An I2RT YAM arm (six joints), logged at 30 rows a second.
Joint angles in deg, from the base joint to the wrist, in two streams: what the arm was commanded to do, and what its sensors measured. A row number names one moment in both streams.
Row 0, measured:
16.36 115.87 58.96 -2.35 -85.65 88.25
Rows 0 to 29, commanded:
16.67 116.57 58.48 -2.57 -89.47 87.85
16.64 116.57 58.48 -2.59 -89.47 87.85
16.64 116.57 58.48 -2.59 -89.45 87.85
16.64 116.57 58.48 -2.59 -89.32 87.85
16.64 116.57 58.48 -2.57 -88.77 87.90
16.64 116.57 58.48 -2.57 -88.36 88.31
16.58 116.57 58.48 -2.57 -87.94 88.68
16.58 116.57 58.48 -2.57 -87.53 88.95
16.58 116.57 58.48 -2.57 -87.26 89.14
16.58 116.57 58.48 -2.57 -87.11 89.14
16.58 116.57 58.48 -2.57 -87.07 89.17
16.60 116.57 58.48 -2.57 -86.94 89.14
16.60 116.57 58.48 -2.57 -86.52 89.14
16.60 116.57 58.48 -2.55 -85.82 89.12
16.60 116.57 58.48 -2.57 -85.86 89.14
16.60 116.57 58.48 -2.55 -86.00 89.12
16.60 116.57 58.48 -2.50 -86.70 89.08
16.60 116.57 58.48 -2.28 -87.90 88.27
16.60 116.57 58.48 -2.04 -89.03 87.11
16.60 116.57 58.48 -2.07 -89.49 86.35
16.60 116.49 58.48 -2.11 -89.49 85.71
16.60 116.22 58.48 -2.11 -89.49 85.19
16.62 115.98 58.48 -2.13 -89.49 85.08
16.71 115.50 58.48 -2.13 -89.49 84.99
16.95 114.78 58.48 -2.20 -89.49 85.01
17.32 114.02 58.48 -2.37 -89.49 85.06
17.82 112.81 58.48 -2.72 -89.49 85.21
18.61 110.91 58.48 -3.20 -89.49 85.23
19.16 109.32 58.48 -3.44 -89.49 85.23
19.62 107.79 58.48 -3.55 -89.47 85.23
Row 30, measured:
17.54 114.13 58.65 -3.25 -87.20 86.30
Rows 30 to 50, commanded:
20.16 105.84 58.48 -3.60 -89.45 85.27
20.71 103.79 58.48 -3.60 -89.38 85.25
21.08 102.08 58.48 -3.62 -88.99 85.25
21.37 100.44 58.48 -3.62 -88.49 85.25
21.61 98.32 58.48 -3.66 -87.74 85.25
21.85 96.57 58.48 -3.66 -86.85 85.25
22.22 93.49 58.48 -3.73 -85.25 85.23
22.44 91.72 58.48 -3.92 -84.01 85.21
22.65 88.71 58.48 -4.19 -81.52 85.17
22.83 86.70 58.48 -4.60 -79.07 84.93
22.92 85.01 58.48 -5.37 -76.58 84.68
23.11 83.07 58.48 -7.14 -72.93 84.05
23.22 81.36 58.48 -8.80 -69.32 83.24
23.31 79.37 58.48 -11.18 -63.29 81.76
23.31 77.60 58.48 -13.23 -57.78 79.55
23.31 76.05 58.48 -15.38 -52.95 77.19
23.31 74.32 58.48 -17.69 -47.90 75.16
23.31 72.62 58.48 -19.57 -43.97 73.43
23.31 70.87 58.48 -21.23 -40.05 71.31
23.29 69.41 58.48 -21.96 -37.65 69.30
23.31 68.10 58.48 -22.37 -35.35 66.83
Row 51, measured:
22.90 72.16 58.41 -21.34 -52.05 76.58
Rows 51 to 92, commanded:
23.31 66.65 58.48 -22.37 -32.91 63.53
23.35 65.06 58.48 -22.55 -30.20 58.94
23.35 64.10 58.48 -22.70 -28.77 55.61
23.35 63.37 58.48 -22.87 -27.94 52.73
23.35 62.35 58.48 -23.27 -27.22 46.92
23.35 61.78 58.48 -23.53 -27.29 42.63
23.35 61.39 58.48 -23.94 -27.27 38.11
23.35 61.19 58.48 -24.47 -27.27 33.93
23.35 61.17 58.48 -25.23 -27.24 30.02
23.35 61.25 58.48 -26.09 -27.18 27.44
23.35 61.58 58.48 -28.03 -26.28 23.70
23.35 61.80 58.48 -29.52 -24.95 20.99
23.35 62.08 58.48 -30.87 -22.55 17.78
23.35 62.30 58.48 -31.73 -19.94 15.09
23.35 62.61 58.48 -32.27 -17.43 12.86
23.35 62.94 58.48 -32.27 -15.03 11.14
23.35 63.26 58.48 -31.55 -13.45 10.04
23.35 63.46 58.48 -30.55 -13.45 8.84
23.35 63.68 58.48 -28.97 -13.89 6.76
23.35 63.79 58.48 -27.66 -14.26 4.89
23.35 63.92 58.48 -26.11 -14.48 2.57
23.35 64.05 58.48 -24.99 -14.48 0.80
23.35 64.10 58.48 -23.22 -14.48 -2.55
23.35 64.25 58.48 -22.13 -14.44 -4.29
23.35 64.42 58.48 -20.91 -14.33 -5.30
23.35 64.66 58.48 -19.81 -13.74 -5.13
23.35 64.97 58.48 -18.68 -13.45 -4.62
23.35 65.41 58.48 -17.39 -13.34 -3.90
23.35 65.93 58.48 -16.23 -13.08 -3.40
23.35 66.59 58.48 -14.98 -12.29 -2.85
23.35 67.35 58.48 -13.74 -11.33 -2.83
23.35 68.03 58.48 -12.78 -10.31 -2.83
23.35 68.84 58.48 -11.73 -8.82 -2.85
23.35 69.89 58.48 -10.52 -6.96 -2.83
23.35 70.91 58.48 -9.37 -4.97 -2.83
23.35 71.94 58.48 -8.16 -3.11 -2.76
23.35 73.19 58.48 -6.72 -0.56 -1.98
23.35 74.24 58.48 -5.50 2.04 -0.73
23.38 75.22 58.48 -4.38 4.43 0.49
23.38 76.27 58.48 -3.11 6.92 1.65
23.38 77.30 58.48 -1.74 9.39 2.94
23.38 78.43 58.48 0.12 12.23 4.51
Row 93, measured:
22.90 75.90 58.37 -2.92 0.45 -0.25
